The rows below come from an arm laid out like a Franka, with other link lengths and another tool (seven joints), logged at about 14 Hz.
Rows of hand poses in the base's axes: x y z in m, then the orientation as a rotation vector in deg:
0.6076 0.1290 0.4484 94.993 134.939 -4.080
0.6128 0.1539 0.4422 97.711 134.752 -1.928
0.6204 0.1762 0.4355 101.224 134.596 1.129
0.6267 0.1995 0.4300 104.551 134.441 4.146
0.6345 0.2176 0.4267 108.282 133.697 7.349
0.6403 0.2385 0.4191 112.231 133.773 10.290
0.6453 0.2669 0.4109 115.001 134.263 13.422
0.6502 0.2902 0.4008 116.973 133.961 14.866
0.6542 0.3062 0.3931 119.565 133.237 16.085
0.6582 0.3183 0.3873 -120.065 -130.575 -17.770
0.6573 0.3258 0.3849 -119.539 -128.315 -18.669
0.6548 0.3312 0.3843 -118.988 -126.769 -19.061
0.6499 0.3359 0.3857 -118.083 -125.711 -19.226
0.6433 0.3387 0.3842 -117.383 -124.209 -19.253
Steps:
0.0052 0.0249 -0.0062 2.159 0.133 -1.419
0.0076 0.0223 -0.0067 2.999 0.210 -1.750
0.0063 0.0233 -0.0055 2.924 0.244 -1.619
0.0078 0.0181 -0.0033 2.961 0.092 -2.029
0.0058 0.0209 -0.0076 3.297 0.921 -1.729
0.0050 0.0284 -0.0082 3.085 0.583 -0.940
0.0049 0.0233 -0.0101 1.496 0.365 -0.975
0.0040 0.0160 -0.0077 1.474 0.572 -1.427
0.0040 0.0121 -0.0058 2.280 0.779 -1.196
-0.0009 0.0075 -0.0024 1.855 0.982 -0.558
-0.0025 0.0054 -0.0006 1.271 0.857 -0.281
-0.0049 0.0047 0.0014 1.082 0.852 0.097
-0.0066 0.0028 -0.0015 1.172 1.081 -0.176

